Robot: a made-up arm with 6 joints.
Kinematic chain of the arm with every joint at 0, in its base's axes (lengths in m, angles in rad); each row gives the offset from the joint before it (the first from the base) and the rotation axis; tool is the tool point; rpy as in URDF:
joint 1: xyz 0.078 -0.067 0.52 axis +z
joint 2: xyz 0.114 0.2 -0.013 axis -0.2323 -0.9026 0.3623
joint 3: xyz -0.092 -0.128 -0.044 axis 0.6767 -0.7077 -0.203
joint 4: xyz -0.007 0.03 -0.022 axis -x
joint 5: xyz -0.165 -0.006 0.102 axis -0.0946 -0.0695 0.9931
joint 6: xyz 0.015 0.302 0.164 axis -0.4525 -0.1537 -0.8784
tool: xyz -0.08 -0.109 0.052 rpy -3.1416 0 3.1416
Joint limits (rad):
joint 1: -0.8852..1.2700
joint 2: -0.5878..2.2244
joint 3: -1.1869..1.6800
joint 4: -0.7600..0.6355
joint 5: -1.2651..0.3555
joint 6: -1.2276..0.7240
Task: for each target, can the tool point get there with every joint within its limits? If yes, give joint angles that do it. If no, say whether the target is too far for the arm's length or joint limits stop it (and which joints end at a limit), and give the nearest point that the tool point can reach.
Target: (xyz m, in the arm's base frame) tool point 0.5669 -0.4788 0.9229
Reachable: no: joint limits stop it (at a limit: joint 2, joint 3, joint 4, joint 5, joint 6) | nearest point 0.4109 -0.3474 0.6415 | short by 0.348 m
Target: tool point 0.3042 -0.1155 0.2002
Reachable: yes | joints 0.3005 2.0024 1.4133 0.1150 0.0449 -0.5017
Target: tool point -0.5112 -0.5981 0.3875
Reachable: no: joint limits stop it (at a limit: joint 3, joint 4, joint 5, joint 6) | nearest point -0.3456 -0.4489 0.4426 | short by 0.230 m
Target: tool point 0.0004 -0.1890 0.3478
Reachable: yes | joints 0.0110 1.5703 0.7238 -0.1900 -0.6261 -0.3315
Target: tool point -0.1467 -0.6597 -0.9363
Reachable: no: too far | nearest point 0.0844 -0.2915 -0.0220 | short by 1.012 m
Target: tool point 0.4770 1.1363 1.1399
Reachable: no: too far | nearest point 0.2566 0.4716 0.8163 | short by 0.771 m
